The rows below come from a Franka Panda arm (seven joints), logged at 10 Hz.
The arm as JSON. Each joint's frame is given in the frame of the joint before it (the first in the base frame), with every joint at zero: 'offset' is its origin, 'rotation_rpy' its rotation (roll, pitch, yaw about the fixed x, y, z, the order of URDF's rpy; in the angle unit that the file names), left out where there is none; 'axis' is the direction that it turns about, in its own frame. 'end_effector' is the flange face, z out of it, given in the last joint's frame.
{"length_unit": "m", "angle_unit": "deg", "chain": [
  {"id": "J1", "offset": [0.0, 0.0, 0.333], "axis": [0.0, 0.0, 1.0]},
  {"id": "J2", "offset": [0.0, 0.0, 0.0], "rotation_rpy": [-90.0, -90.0, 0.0], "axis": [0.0, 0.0, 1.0]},
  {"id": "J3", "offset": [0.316, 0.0, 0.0], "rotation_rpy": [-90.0, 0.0, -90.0], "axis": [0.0, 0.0, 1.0]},
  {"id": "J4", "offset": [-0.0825, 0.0, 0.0], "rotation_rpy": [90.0, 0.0, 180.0], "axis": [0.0, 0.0, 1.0]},
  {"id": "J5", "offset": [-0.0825, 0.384, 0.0], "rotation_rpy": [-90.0, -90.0, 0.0], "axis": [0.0, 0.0, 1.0]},
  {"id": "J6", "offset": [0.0, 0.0, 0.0], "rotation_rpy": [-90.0, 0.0, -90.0], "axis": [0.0, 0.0, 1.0]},
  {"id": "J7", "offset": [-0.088, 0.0, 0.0], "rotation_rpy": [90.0, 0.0, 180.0], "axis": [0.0, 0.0, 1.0]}
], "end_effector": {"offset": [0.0, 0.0, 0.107]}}
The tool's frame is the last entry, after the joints.
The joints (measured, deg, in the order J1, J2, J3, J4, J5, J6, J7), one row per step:
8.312 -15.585 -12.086 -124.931 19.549 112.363 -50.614
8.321 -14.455 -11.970 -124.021 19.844 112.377 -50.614
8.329 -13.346 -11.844 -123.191 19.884 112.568 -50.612
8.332 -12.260 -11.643 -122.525 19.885 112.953 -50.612
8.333 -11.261 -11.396 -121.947 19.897 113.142 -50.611
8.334 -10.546 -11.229 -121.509 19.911 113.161 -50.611
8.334 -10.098 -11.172 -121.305 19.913 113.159 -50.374
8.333 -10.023 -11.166 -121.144 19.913 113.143 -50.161
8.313 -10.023 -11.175 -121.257 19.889 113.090 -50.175
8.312 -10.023 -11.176 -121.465 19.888 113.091 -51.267
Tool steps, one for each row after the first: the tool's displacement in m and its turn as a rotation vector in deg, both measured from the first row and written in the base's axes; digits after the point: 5 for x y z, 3 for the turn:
0.00591 0.00136 -0.00152 0.029 0.183 -0.033
0.01180 0.00245 -0.00352 -0.202 0.273 -0.029
0.01749 0.00407 -0.00653 -0.504 0.323 0.000
0.02234 0.00633 -0.00991 -0.749 0.553 0.147
0.02565 0.00797 -0.01236 -0.896 0.800 0.285
0.02749 0.00860 -0.01455 -0.960 1.123 0.114
0.02813 0.00862 -0.01387 -0.960 1.126 -0.081
0.02771 0.00843 -0.01491 -0.968 1.283 -0.065
0.02711 0.00850 -0.01665 -1.040 1.108 0.962

